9 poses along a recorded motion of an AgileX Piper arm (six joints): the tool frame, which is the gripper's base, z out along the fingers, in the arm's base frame.
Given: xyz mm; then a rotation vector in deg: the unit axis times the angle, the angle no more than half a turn.
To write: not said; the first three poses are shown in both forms.
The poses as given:
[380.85 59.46 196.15 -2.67 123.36 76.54]
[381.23 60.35 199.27 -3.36 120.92 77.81]
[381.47 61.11 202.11 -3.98 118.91 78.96]
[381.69 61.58 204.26 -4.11 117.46 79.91]
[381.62 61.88 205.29 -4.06 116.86 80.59]
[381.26 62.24 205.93 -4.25 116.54 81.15]
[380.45 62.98 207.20 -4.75 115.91 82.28]
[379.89 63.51 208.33 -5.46 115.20 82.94]
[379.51 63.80 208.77 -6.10 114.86 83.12]
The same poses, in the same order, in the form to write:
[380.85 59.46 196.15 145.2 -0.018 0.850 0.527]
[381.23 60.35 199.27 143.8 -0.023 0.841 0.541]
[381.47 61.11 202.11 142.8 -0.028 0.833 0.553]
[381.69 61.58 204.26 142.1 -0.029 0.826 0.562]
[381.62 61.88 205.29 142.0 -0.029 0.823 0.567]
[381.26 62.24 205.93 142.1 -0.030 0.820 0.571]
[380.45 62.98 207.20 142.2 -0.033 0.815 0.579]
[379.89 63.51 208.33 142.1 -0.038 0.811 0.584]
[379.51 63.80 208.77 141.9 -0.043 0.809 0.586]

